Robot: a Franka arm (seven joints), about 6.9 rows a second.
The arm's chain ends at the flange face. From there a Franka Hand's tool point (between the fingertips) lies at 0.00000 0.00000 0.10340 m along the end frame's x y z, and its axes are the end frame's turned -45 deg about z.
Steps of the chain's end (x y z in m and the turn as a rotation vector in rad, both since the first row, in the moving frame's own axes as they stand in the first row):
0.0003, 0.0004, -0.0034, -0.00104, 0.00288, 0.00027
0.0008, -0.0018, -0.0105, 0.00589, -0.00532, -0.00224
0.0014, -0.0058, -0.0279, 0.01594, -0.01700, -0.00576
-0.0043, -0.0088, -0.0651, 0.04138, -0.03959, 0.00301
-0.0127, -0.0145, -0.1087, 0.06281, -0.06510, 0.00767
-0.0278, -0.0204, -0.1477, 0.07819, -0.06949, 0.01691
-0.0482, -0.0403, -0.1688, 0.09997, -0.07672, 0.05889
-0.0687, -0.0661, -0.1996, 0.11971, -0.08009, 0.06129
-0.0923, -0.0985, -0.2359, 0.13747, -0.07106, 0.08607
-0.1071, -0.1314, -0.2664, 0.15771, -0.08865, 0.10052
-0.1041, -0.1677, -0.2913, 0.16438, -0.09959, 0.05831
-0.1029, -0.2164, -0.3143, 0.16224, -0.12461, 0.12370
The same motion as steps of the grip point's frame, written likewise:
0.0001, 0.0008, -0.0034, -0.00277, 0.00130, 0.00027
0.0019, -0.0015, -0.0105, 0.00793, 0.00040, -0.00224
0.0050, -0.0055, -0.0279, 0.02329, -0.00075, -0.00576
0.0033, -0.0152, -0.0653, 0.05725, 0.00127, 0.00301
0.0011, -0.0286, -0.1091, 0.09045, -0.00162, 0.00767
-0.0045, -0.0449, -0.1483, 0.10443, 0.00615, 0.01691
-0.0035, -0.0754, -0.1696, 0.12494, 0.01644, 0.05889
0.0015, -0.1098, -0.2007, 0.14128, 0.02802, 0.06129
0.0099, -0.1499, -0.2371, 0.14745, 0.04696, 0.08607
0.0231, -0.1863, -0.2681, 0.17420, 0.04883, 0.10052
0.0502, -0.2112, -0.2932, 0.18665, 0.04581, 0.05831
0.0843, -0.2464, -0.3165, 0.20283, 0.02661, 0.12370

